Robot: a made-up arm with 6 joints.
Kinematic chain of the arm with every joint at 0, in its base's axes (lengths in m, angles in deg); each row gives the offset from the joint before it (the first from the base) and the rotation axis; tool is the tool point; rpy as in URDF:
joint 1: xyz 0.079 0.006 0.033 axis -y
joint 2: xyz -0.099 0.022 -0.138 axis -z
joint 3: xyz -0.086 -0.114 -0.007 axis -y
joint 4: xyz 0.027 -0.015 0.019 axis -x
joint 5: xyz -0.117 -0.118 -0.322 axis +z
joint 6: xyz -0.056 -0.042 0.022 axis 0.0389 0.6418 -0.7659
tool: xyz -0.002 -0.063 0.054 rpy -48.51 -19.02 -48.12
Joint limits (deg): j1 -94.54..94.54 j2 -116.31..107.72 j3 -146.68..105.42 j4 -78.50..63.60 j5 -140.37..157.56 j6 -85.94..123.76
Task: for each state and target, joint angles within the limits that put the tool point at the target. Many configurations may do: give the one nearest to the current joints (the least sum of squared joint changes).
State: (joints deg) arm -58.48 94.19 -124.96 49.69 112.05 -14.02
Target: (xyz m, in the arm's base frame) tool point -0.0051 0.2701 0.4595
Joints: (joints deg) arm -89.24 97.97 -134.24 33.13 119.26 -15.11
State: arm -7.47 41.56 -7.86 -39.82 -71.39 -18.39
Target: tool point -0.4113 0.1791 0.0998
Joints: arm -36.98 26.97 -27.59 -44.93 -78.86 -18.27
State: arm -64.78 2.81 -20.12 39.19 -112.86 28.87
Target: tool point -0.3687 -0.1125 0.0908
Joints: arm -66.87 -3.35 12.94 1.72 -140.37 34.12
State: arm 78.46 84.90 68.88 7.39 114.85 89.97
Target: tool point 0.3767 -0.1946 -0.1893
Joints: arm 94.54 60.17 51.51 -10.96 108.50 89.14
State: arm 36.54 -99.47 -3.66 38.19 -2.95 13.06
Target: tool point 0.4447 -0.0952 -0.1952
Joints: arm -10.56 -102.88 -6.24 39.25 3.85 10.86
